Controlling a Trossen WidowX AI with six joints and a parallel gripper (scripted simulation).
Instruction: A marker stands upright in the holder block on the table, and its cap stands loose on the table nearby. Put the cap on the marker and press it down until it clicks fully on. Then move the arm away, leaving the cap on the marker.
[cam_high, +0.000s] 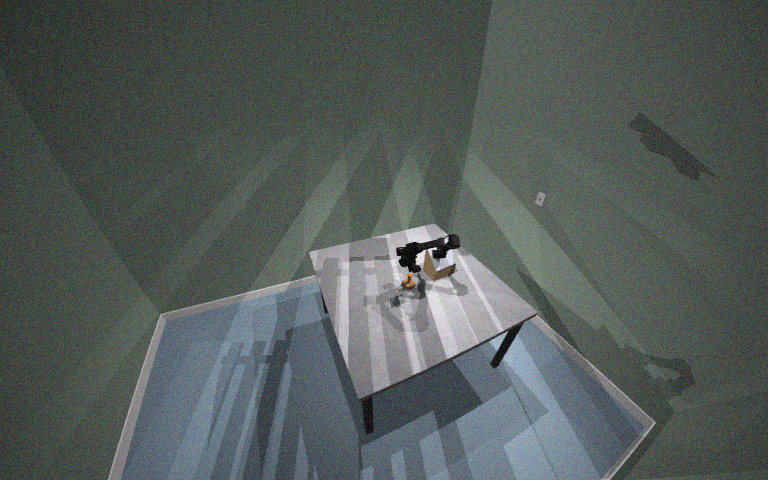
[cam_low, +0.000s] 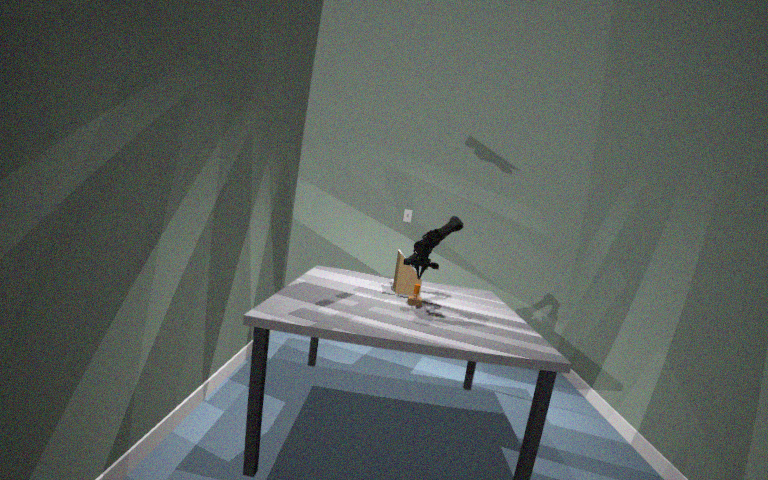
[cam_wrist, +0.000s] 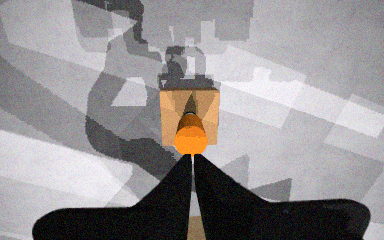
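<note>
The orange cap lies 50 mm below my gripper tip. From my gripper tip the other things lie so: holder block (120 mm below).
</note>
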